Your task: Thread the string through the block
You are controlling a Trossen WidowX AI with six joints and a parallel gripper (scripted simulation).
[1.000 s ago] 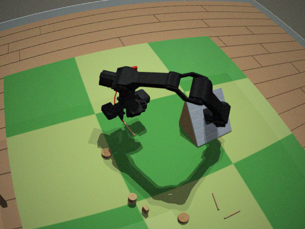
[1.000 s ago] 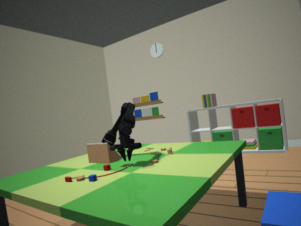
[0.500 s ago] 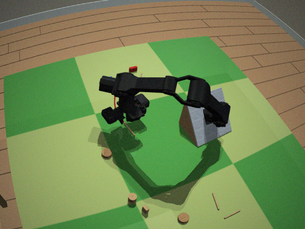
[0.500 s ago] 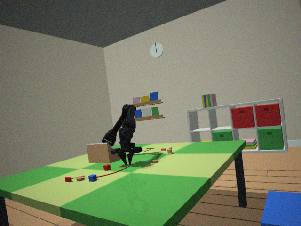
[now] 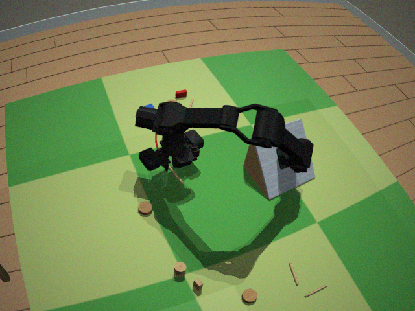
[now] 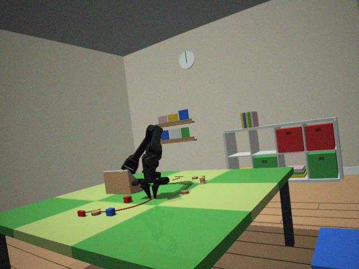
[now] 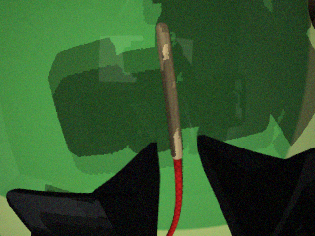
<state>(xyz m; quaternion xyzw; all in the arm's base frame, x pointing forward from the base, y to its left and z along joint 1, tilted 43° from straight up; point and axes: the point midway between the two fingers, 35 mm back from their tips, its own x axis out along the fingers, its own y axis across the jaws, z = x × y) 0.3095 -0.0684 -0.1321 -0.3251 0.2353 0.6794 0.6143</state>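
Right now my gripper tip is 100 mm past the red block, 70 mm to the left of it and 10 mm below it. The rest, counted from my gripper tip: blue block (250 mm to the right, 30 mm behind, 10 mm above); thin wooden stick (20 mm to the left); round wooden button (260 mm to the right, 120 mm behind).
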